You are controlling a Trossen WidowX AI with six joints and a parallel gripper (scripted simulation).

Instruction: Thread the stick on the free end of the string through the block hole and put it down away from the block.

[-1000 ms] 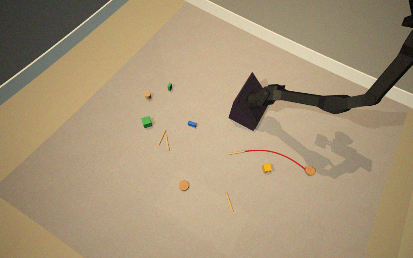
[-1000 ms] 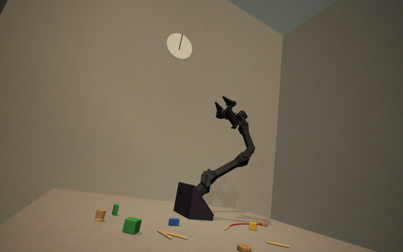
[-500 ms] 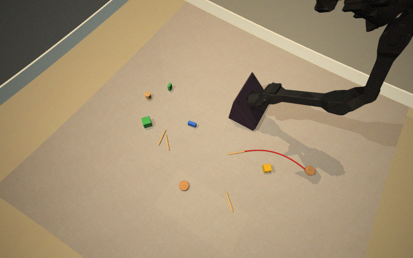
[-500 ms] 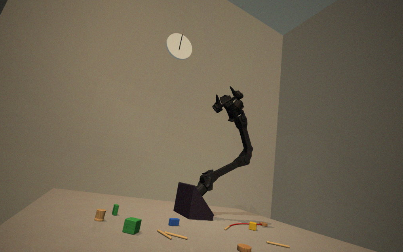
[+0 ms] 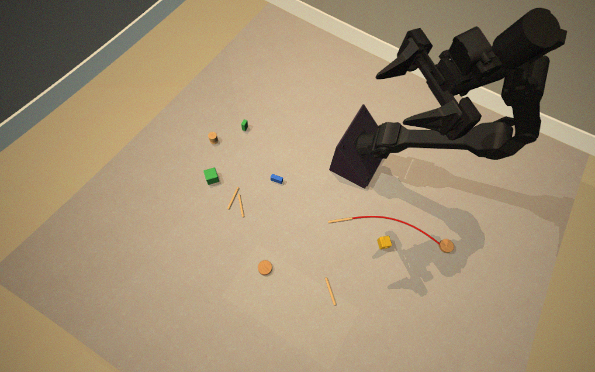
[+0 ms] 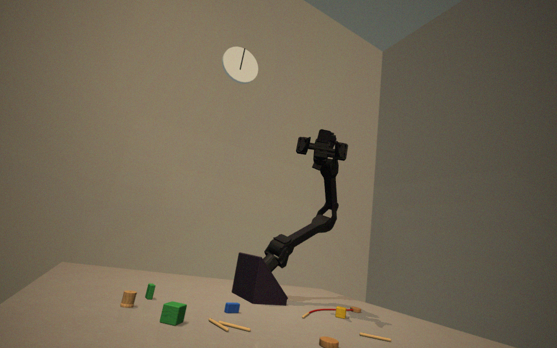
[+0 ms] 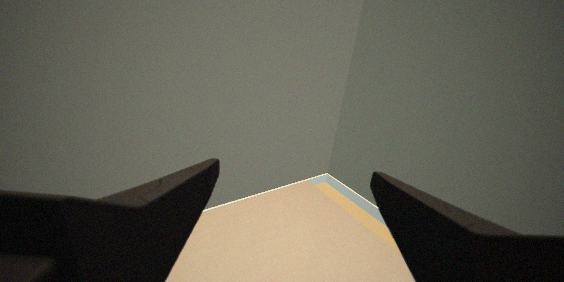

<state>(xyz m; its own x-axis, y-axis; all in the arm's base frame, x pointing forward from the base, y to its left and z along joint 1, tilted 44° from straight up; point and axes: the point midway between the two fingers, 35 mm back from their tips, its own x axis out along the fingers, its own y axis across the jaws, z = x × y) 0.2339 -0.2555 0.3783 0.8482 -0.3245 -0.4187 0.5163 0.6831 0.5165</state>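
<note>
The yellow wooden block is 2 cm behind my gripper tip, 16 cm to the left of it and 55 cm below it. The rest, counted from my gripper tip: green cube 12 cm ahead, 38 cm to the right, 55 cm below; then blue block 22 cm to the right, 56 cm below; then thin stick 2 cm behind, 3 cm to the left, 56 cm below.
</note>
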